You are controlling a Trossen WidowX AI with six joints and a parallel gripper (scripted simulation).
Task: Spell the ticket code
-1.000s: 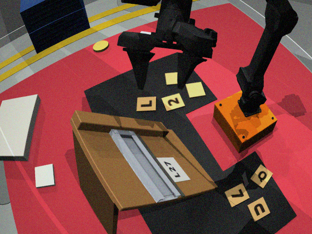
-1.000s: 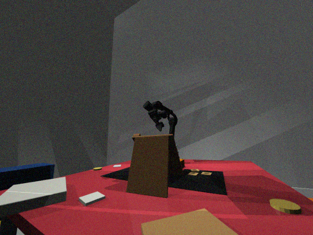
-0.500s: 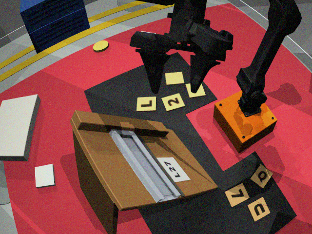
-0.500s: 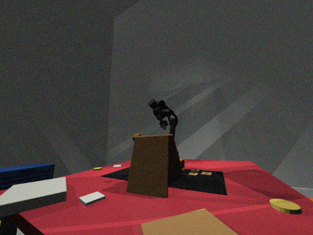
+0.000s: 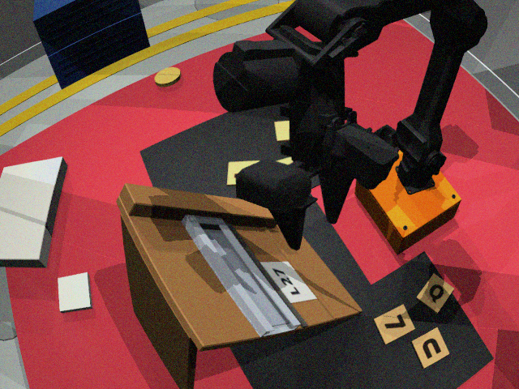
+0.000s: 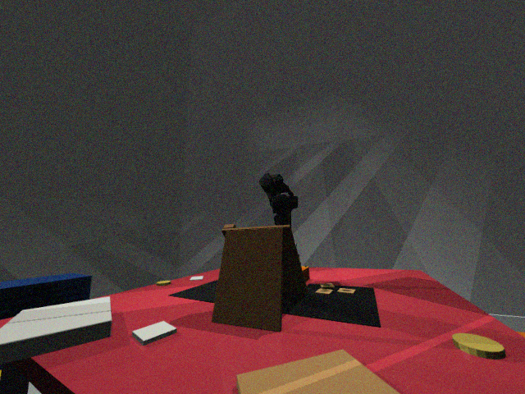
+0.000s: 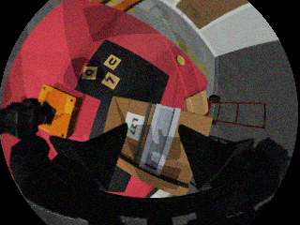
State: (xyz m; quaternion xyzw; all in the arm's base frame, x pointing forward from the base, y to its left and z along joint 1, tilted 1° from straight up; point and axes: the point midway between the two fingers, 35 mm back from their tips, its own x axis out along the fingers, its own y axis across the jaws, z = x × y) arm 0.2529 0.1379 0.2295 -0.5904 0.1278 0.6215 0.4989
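My gripper tip is now 250 mm above the 7 tile, 130 mm past it and 80 mm to the right of it. From my gripper tip the other things lie so: white ticket (160 mm below, 30 mm to the right, 30 mm ahead); small white block (420 mm ahead, 250 mm below, 150 mm to the right); black mat (260 mm below, 120 mm to the right, 60 mm behind).
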